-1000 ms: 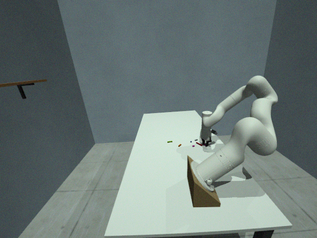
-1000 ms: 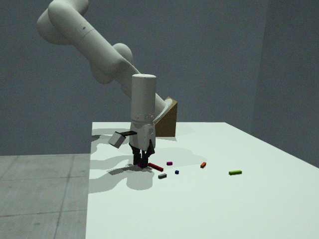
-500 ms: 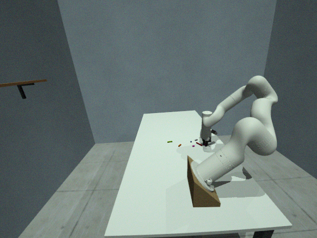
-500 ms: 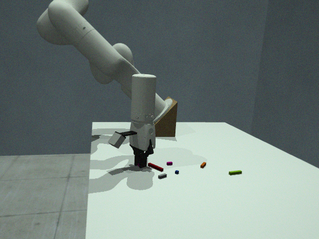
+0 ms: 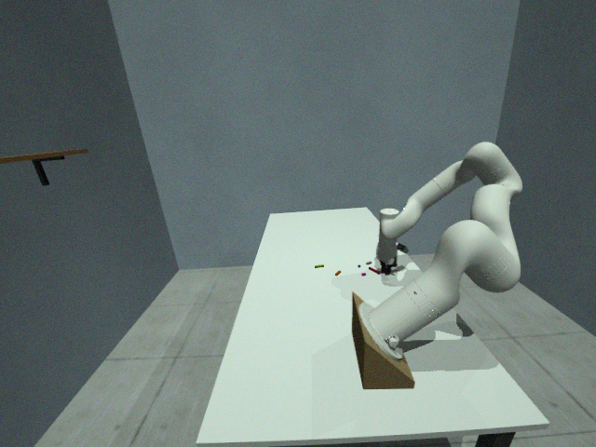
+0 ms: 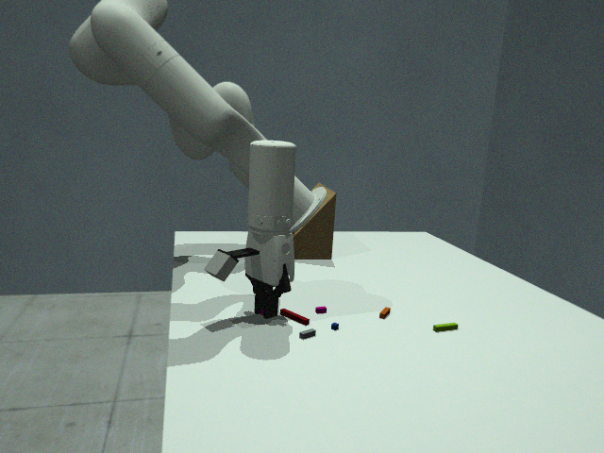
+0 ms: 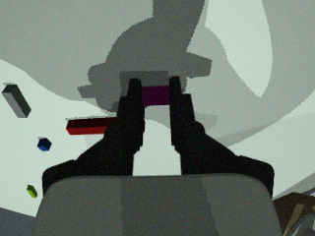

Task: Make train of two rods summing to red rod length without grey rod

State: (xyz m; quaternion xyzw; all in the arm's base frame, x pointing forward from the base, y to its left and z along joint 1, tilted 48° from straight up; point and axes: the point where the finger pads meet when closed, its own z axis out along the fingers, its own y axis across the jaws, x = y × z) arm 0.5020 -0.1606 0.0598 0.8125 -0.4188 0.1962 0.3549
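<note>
The red rod is 5 cm to the left of my hand, 2 cm below it and 2 cm ahead of it. From my hand the other things lie so: grey rod: 10 cm ahead, 7 cm to the left, 2 cm below; then orange rod: 24 cm to the left, 2 cm below, 1 cm ahead; then blue rod: 12 cm to the left, 7 cm ahead, 2 cm below.
</note>
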